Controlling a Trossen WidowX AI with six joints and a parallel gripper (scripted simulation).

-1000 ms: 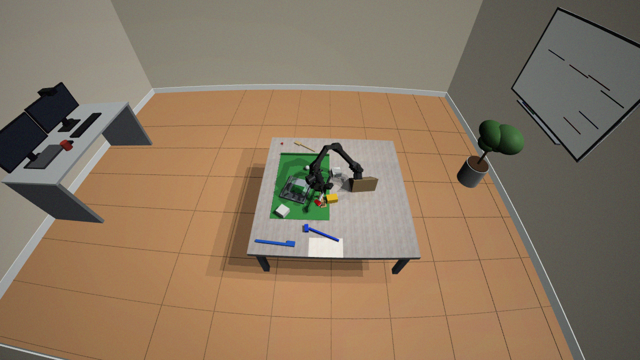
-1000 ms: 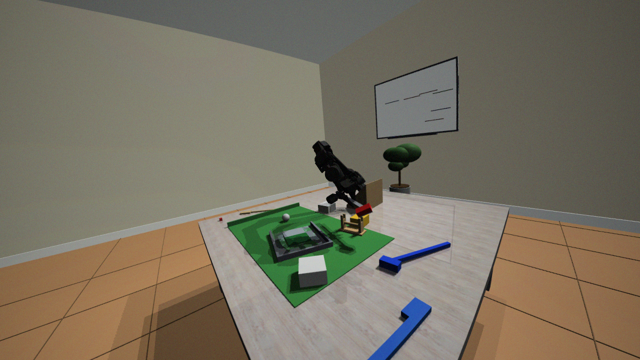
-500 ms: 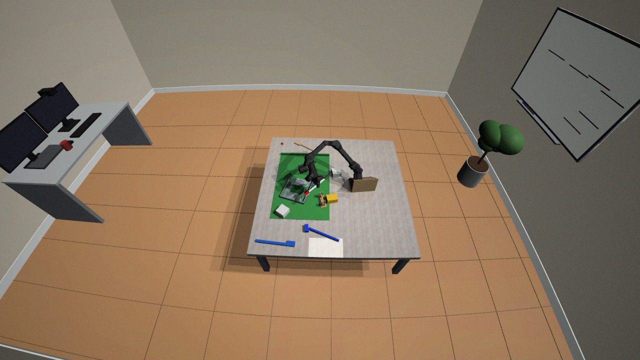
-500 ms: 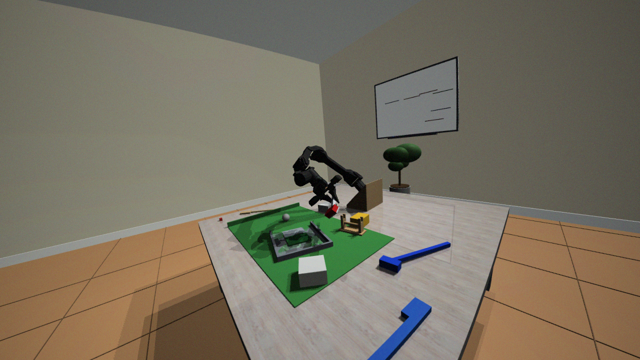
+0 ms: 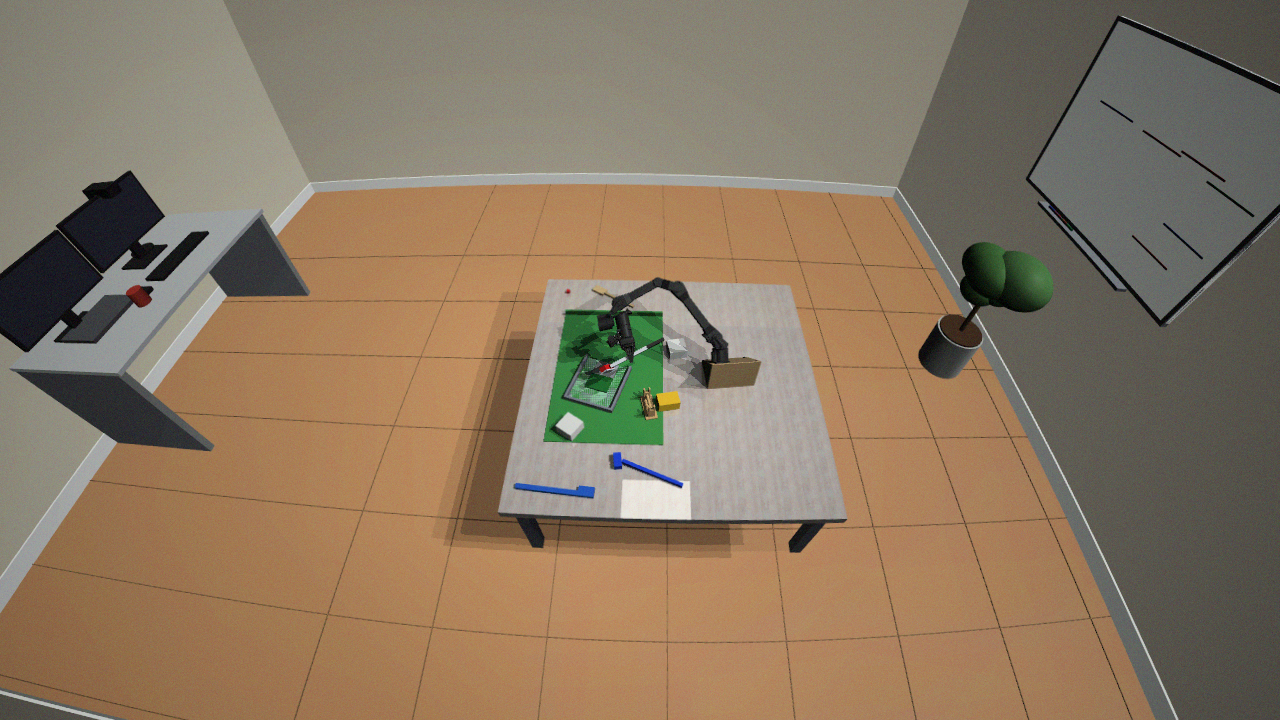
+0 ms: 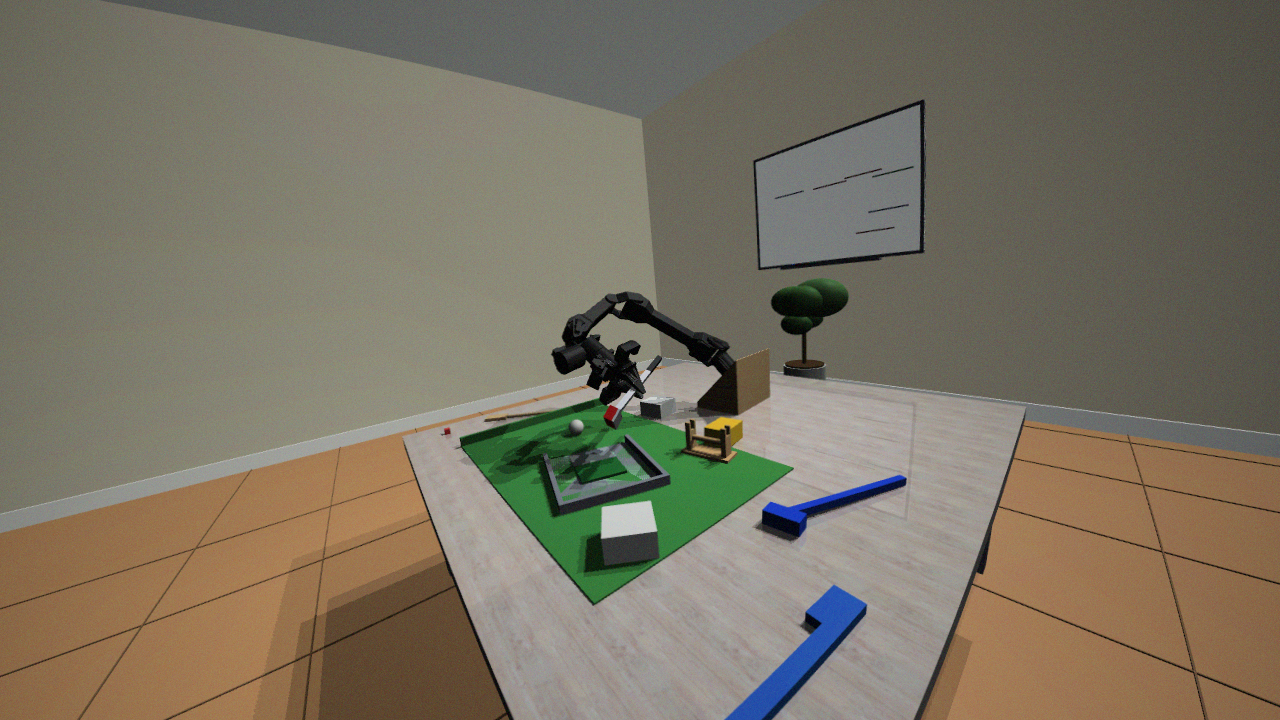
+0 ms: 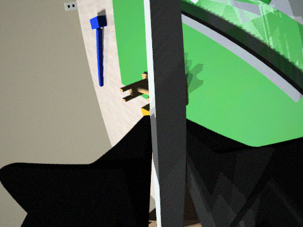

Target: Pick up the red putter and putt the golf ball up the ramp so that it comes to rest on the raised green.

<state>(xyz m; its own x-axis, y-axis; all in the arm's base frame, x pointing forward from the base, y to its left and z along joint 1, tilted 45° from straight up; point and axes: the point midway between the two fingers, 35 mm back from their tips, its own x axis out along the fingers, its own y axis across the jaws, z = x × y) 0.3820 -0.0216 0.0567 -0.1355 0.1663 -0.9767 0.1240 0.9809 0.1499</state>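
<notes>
My gripper tip is 2 cm to the left of the red putter and 1 cm below it. Also, from my gripper tip: wooden rack (5 cm behind, 14 cm to the left, 10 cm below); then yellow block (14 cm behind, 13 cm to the left, 12 cm below); then green mat (9 cm ahead, 8 cm to the right, 14 cm below).
</notes>
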